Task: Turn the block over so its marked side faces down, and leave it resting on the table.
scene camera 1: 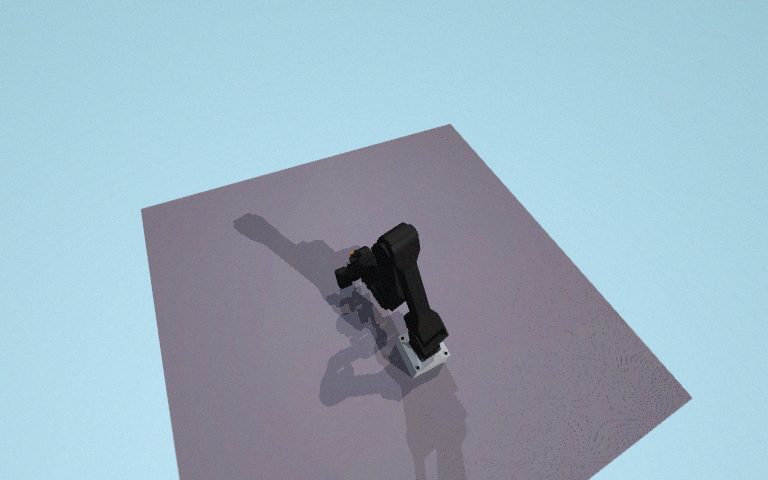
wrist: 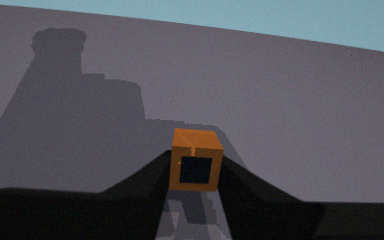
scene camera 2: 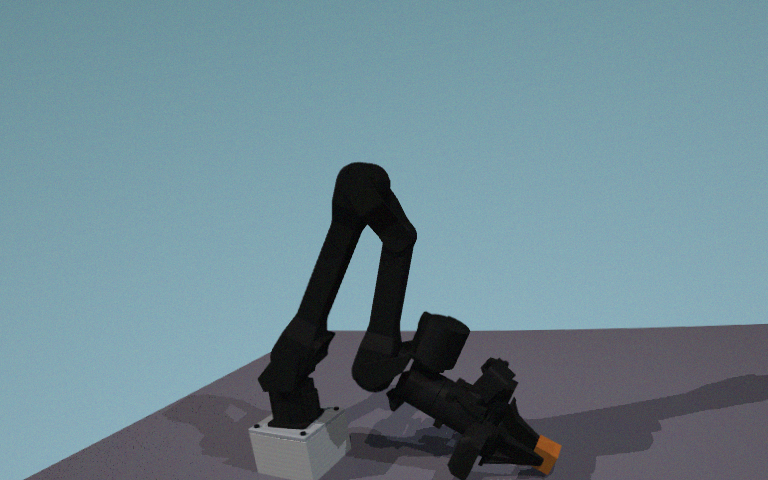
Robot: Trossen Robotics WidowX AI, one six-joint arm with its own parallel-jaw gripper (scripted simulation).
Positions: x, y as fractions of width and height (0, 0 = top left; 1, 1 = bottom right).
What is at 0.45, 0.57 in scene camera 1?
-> The gripper.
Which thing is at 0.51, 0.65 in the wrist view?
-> A block.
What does the gripper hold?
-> A block.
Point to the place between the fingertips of the gripper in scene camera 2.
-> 0.71, 0.95
